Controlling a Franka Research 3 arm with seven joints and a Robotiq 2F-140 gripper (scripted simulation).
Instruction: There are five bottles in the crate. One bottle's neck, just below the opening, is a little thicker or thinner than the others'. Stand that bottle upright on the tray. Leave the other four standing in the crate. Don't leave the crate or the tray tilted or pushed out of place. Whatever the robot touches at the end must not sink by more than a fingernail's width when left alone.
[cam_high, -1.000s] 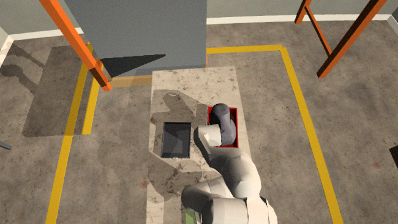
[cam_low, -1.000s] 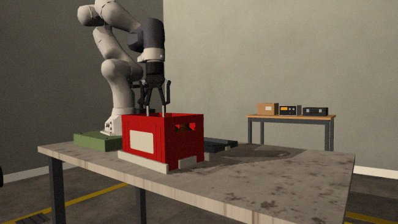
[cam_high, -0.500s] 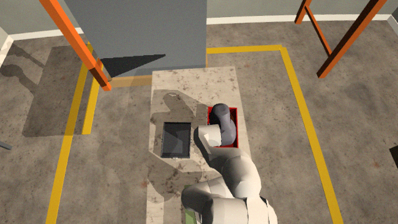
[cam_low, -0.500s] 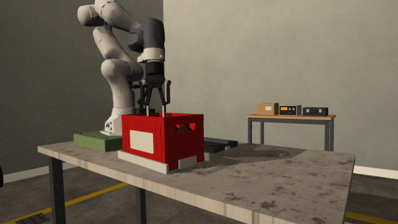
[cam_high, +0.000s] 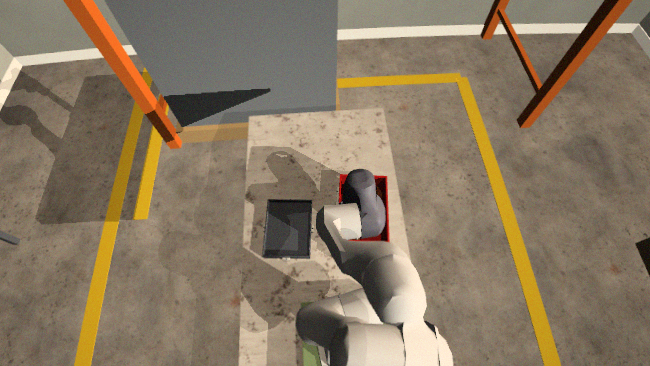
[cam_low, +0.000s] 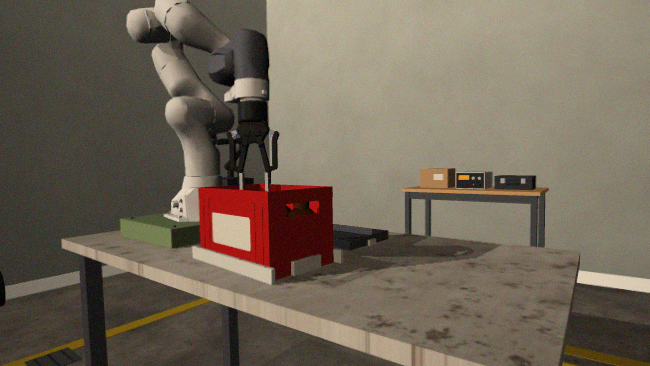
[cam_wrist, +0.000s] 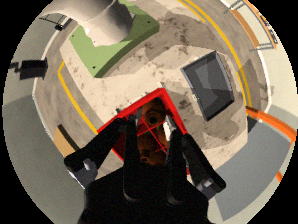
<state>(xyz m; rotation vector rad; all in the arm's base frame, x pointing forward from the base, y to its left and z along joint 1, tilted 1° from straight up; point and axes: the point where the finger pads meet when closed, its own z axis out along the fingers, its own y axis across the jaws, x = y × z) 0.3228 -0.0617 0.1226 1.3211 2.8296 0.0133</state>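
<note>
Now: hand 9 cm to the left of the brown bottle, 9 cm above it and 8 cm short of it. Round my hand: dark tray (25 cm to the left, 16 cm below, 7 cm ahead); red crate (9 cm below, 8 cm ahead, 5 cm to the right).
</note>
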